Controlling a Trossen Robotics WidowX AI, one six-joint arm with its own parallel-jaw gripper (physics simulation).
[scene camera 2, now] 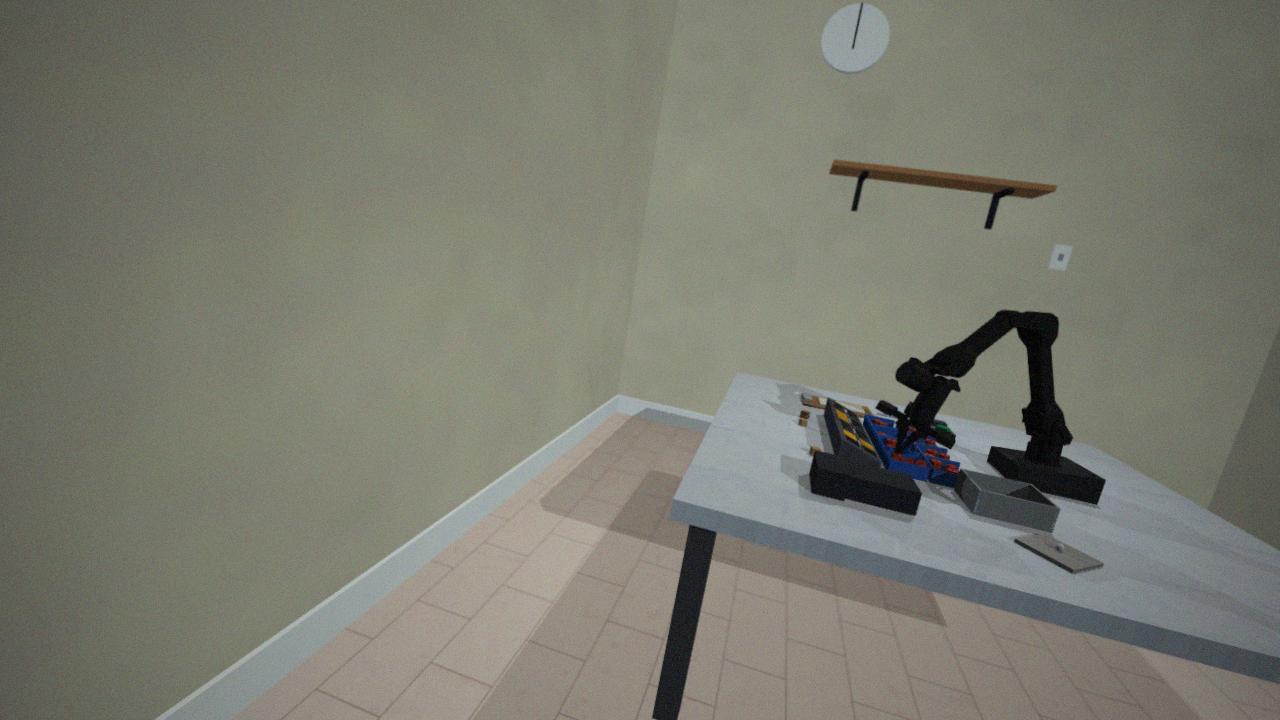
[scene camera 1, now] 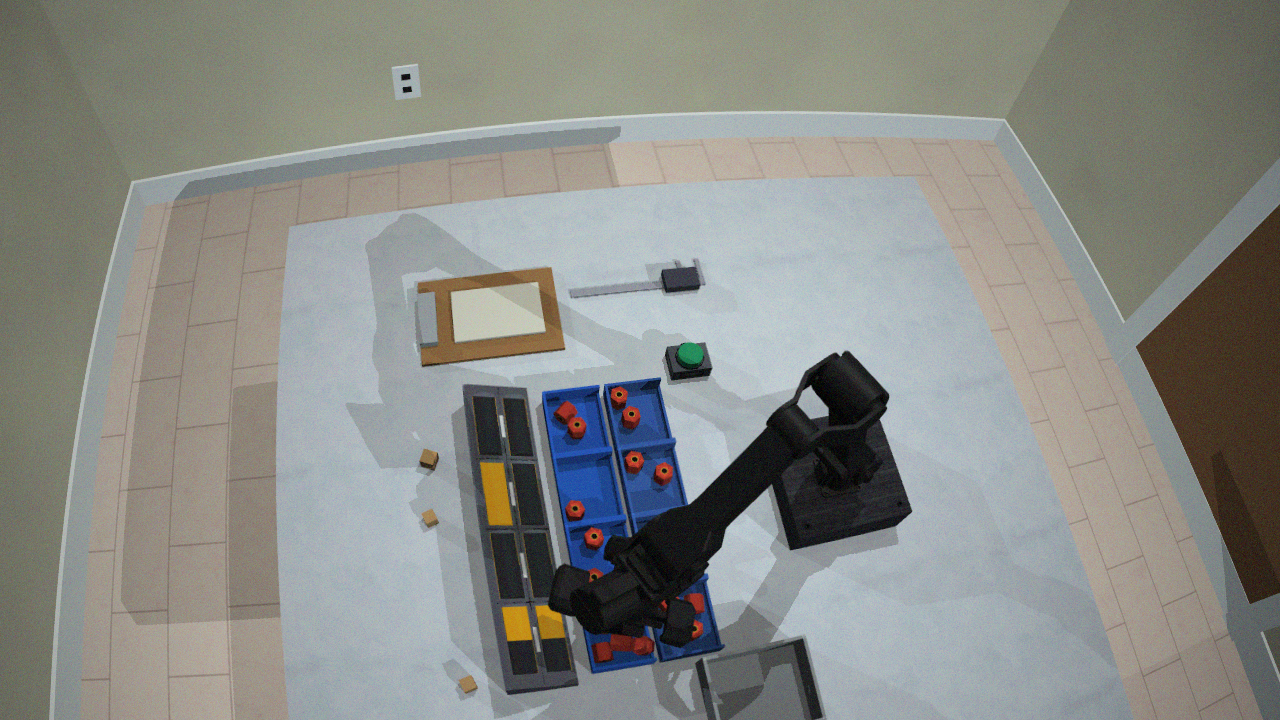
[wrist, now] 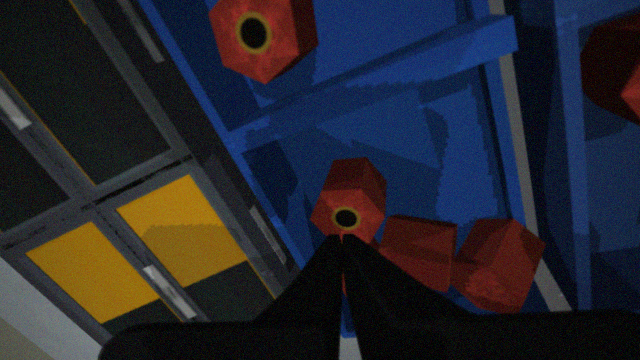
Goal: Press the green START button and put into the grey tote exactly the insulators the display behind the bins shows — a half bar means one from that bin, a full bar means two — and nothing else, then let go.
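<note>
My gripper (scene camera 2: 899, 450) (wrist: 340, 245) is shut and empty, its tips at an upright red insulator (wrist: 346, 218) in the near-end bin beside the display. Two tipped insulators (wrist: 420, 252) (wrist: 500, 265) lie to its right in the wrist view. Another insulator (wrist: 262, 32) stands in the adjoining bin. The blue bins (scene camera 1: 572, 391) (scene camera 2: 911, 471) stand in two rows. The display (scene camera 1: 494, 492) (wrist: 185, 230) shows one full yellow bar in its second row and two half bars in its last row. The green START button (scene camera 1: 690, 355) is beyond the bins. No insulator shows in the visible part of the grey tote (scene camera 1: 810, 680) (scene camera 2: 1006, 512).
A clipboard (scene camera 1: 496, 311) and a caliper (scene camera 1: 680, 279) lie beyond the bins. Small tan blocks (scene camera 1: 429, 458) (scene camera 1: 430, 517) (scene camera 1: 467, 684) lie behind the display. A flat grey-brown plate (scene camera 2: 1056, 552) lies near the tote. The table edge (scene camera 2: 805, 546) runs along the front in scene camera 2.
</note>
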